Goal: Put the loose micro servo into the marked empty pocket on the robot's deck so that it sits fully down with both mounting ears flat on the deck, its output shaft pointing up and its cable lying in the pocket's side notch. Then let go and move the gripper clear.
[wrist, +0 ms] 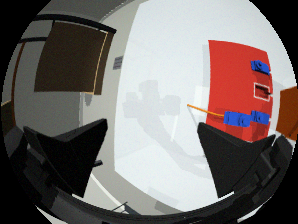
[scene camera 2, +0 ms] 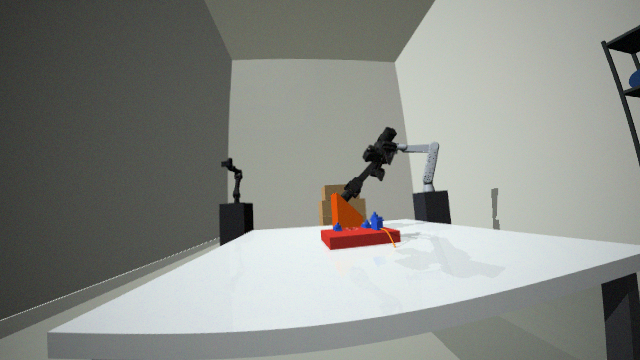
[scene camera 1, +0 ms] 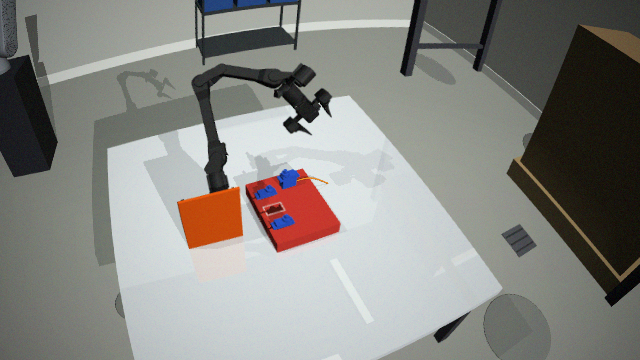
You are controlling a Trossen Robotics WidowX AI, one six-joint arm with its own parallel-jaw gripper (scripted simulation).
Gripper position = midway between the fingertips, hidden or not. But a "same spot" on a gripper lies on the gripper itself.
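The wrist view shows my gripper, and my gripper is visible in scene camera 2 (385, 173) too. Scene camera 1 also has my gripper in sight, and on the gripper (wrist: 67, 160) and (scene camera 1: 323, 106) are one and the same spot. As for a red deck, (wrist: 232, 80) is the same spot on it as (scene camera 1: 304, 202).
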